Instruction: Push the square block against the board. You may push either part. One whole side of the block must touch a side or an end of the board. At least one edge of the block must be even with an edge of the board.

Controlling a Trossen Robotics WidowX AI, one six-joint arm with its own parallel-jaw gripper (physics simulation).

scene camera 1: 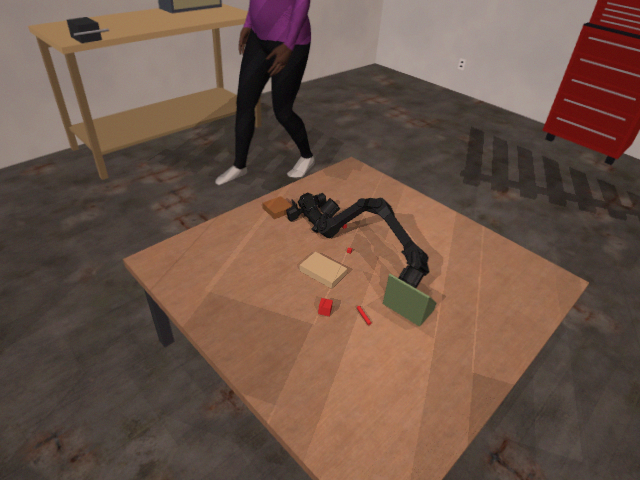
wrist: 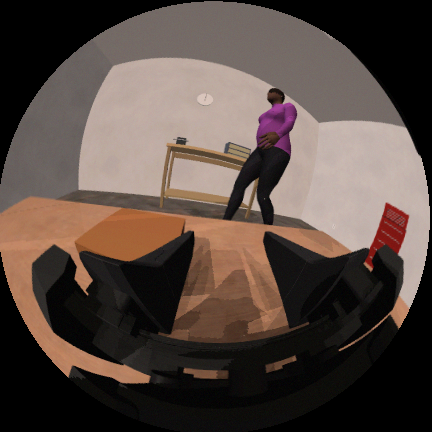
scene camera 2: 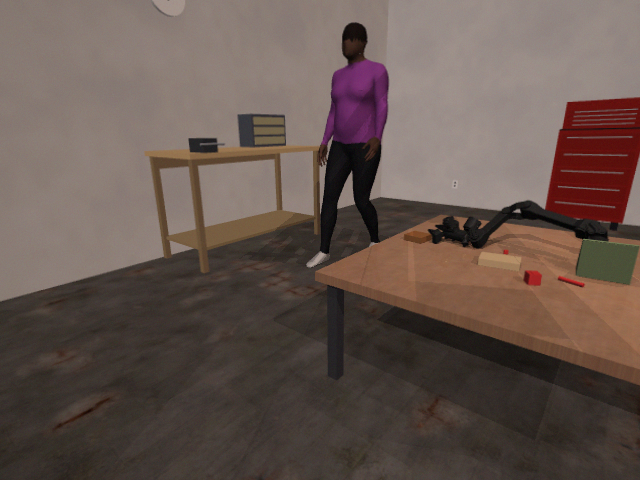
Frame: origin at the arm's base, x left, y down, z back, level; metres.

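Where they show: gripper, between the fingertips: (scene camera 1: 297,197) (wrist: 229,236) (scene camera 2: 431,227); arm's base, origin of its link: (scene camera 1: 407,284) (scene camera 2: 595,252).
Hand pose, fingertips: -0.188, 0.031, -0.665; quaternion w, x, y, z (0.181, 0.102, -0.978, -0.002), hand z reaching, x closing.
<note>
Each offset is from my fingertips to the top centre of the thing, as dx, dy, dz. Level surfaces: height alone.
The square block {+0.083, +0.021, -0.045} (scene camera 1: 277,207) (scene camera 2: 417,236) (wrist: 132,232), orange-brown, lies flat near the table's far left edge. In the wrist view it is at the left, partly hidden behind the left finger. My gripper (scene camera 1: 299,203) (scene camera 2: 442,230) (wrist: 229,236) is low over the table beside the block, open, with nothing between its fingers. The left finger is very close to the block; I cannot tell whether they touch. The board {+0.266, +0.021, +0.358} (scene camera 1: 322,267) (scene camera 2: 499,260), pale tan and rectangular, lies flat nearer the scene cameras, well apart from the block. It does not show in the wrist view.
A green block (scene camera 1: 407,301) (scene camera 2: 606,261) stands in front of the arm's base. A red cube {+0.412, +0.011, +0.483} (scene camera 1: 325,306) (scene camera 2: 532,277), a red stick {+0.345, +0.037, +0.599} (scene camera 1: 363,315) (scene camera 2: 570,281) and a tiny red piece {+0.099, +0.035, +0.363} (scene camera 1: 349,250) lie on the table {dy +0.051} (scene camera 1: 361,392). A person (scene camera 1: 273,67) (scene camera 2: 356,113) (wrist: 272,145) stands beyond the table.
</note>
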